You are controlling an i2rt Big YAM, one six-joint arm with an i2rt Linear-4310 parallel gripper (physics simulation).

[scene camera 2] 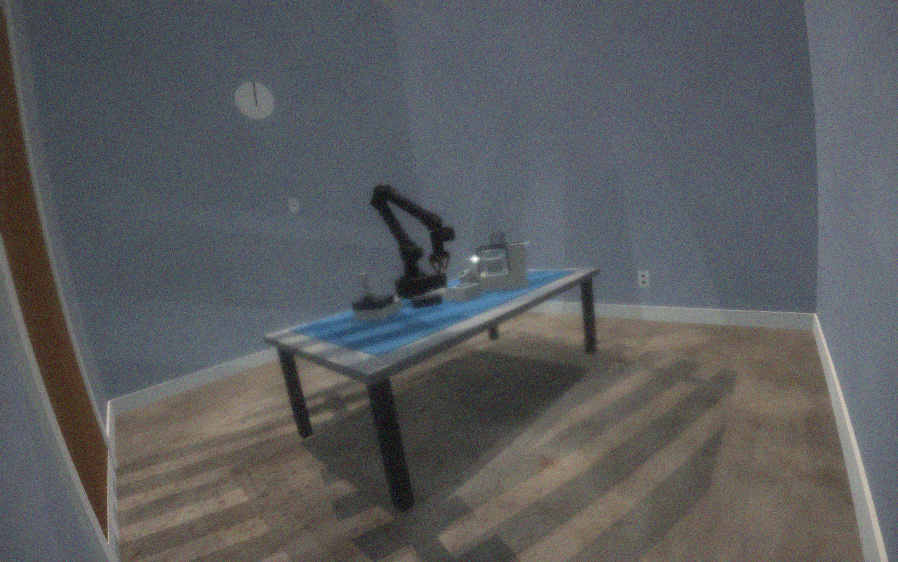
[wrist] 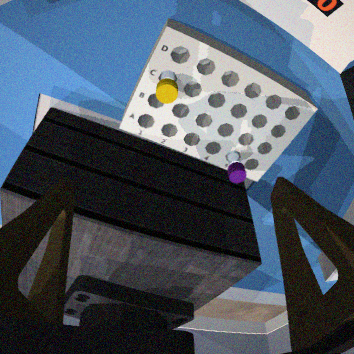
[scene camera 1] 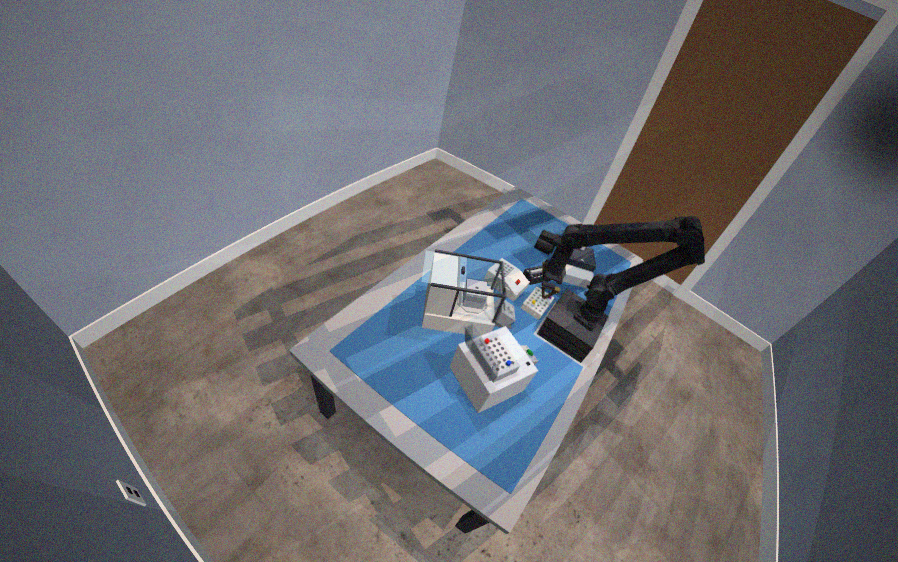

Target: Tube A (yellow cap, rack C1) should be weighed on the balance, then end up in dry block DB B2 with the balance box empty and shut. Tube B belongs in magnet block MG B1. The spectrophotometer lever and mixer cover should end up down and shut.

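Tube A's yellow cap (scene camera 1: 533,302) (wrist: 167,91) stands at C1 of the white rack (wrist: 300,104). A purple-capped tube (wrist: 236,173) stands in row A near the rack's right end. I cannot tell whether it is tube B. My gripper (scene camera 1: 548,291) (scene camera 2: 439,266) (wrist: 173,187) is open and empty above the table, with the rack ahead of its fingers in the wrist view. The balance (scene camera 1: 440,324) has a glass box; whether it is shut is unclear. The dark magnet block (scene camera 1: 532,273) is partly hidden by the arm. The lever and mixer cover states cannot be read.
A large white device (scene camera 1: 465,379) bears a block with red and blue caps. A white device with a red mark (scene camera 1: 508,277) stands beside the balance. The black arm base (scene camera 1: 569,329) (wrist: 130,172) is close to the rack. A dark-topped device (scene camera 2: 374,306) stands near the arm.
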